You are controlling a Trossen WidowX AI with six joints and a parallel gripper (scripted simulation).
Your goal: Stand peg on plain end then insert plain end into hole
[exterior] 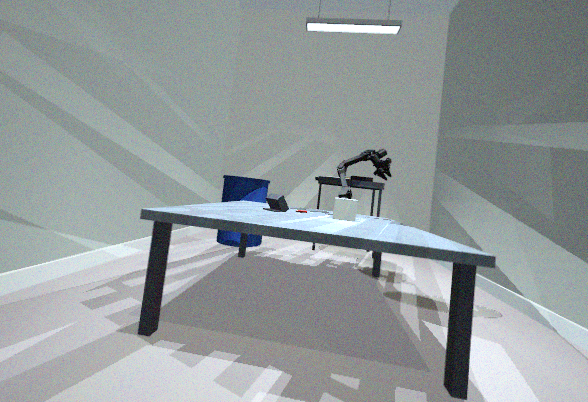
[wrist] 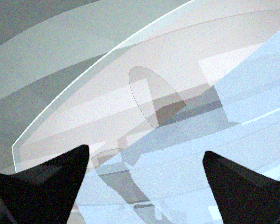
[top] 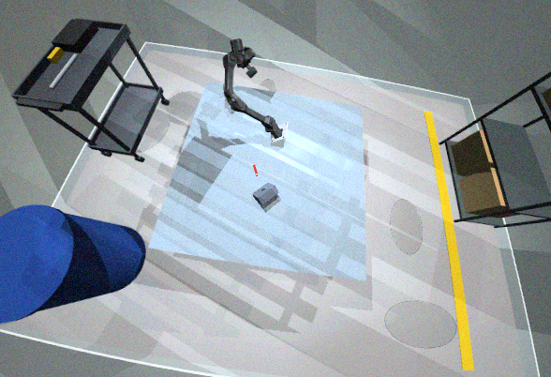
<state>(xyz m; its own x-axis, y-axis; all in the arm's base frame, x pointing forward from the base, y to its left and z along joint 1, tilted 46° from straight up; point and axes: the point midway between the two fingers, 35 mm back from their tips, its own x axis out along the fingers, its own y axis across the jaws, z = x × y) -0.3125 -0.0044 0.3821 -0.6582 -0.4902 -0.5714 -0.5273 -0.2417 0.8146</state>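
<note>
My gripper tip is now 620 mm short of the peg, 160 mm to the right of it and 310 mm above it. The rest, counted from my gripper tip: sloped panel: 770 mm ahead, 250 mm to the left, 270 mm below.
</note>
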